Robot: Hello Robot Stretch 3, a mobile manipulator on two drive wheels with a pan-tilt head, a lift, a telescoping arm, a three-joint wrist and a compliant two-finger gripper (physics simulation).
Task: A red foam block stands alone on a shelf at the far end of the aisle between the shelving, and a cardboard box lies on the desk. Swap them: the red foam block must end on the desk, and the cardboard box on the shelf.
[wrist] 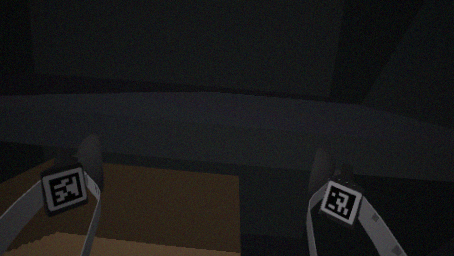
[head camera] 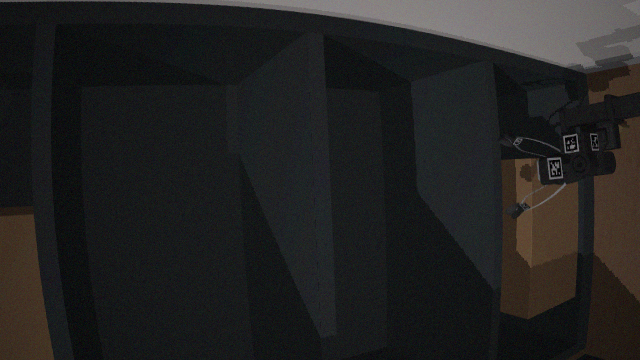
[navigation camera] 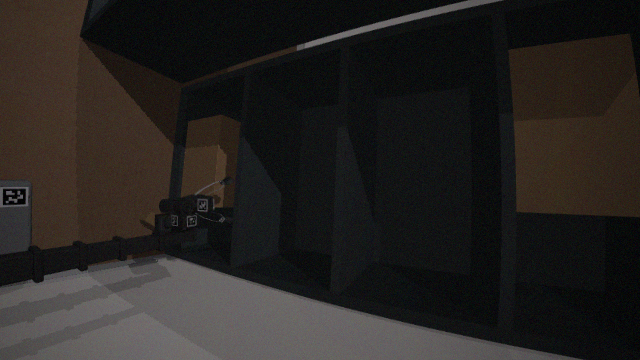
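My gripper is open, its fingers spread wide with nothing between them, in front of the end bay of a dark shelving unit. A dark shelf board runs across the wrist view beyond the fingertips. I cannot make out the small cardboard box for certain. A small tan piece shows behind the wrist in the navigation view, mostly hidden; I cannot tell what it is. The red foam block and the desk do not show in these views.
A large brown box stands in the end bay, close to my fingers. Upright dividers separate the bays. A brown wall is beside the arm. The pale floor carries the arm's shadow.
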